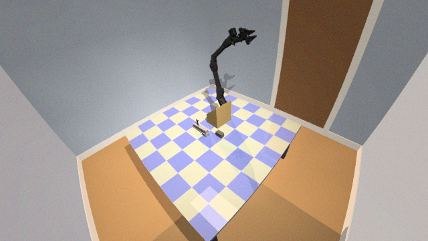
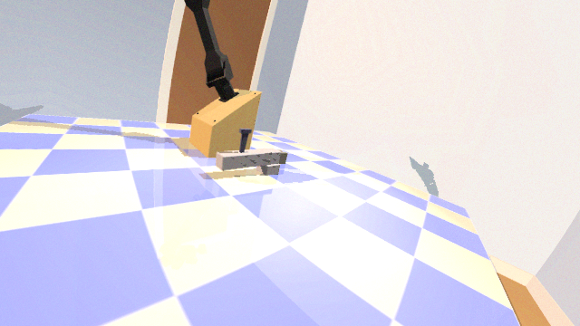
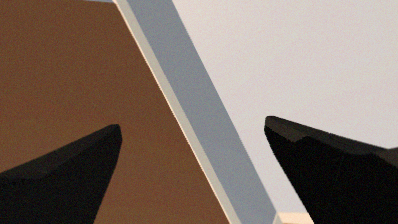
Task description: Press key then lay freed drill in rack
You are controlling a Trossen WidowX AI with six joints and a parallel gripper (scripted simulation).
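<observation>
Now: the blue-grey key 610 mm ahead of my gripper tip, 130 mm to the right of it and 710 mm below it. The rest, counted from my gripper tip: dark block (520 mm ahead, 70 mm to the left, 770 mm below); drill (600 mm ahead, 70 mm to the right, 750 mm below); grey block housing (610 mm ahead, 90 mm to the right, 760 mm below).
</observation>
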